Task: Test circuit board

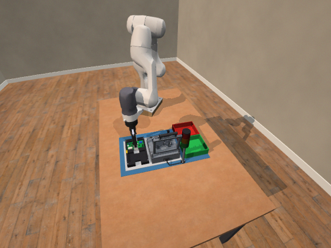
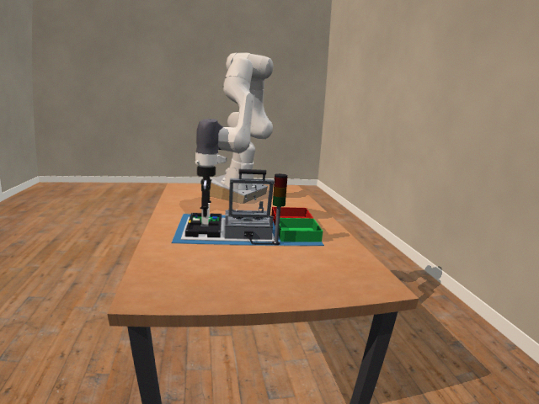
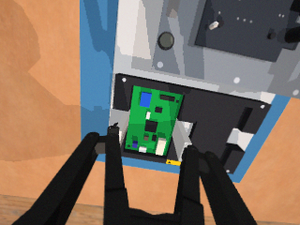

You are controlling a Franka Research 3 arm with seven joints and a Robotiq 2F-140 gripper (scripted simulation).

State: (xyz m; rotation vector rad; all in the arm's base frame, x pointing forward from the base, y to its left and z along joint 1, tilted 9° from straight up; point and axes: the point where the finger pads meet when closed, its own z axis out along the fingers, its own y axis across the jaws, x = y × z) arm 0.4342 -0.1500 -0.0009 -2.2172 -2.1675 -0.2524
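The green circuit board lies 20 mm below my hand. The rest, counted from my hand: tester lid 190 mm ahead, 170 mm to the left, 140 mm above; red bin 370 mm to the left, 40 mm behind, 30 mm below; dark plate 170 mm to the left, 70 mm ahead, 30 mm above.
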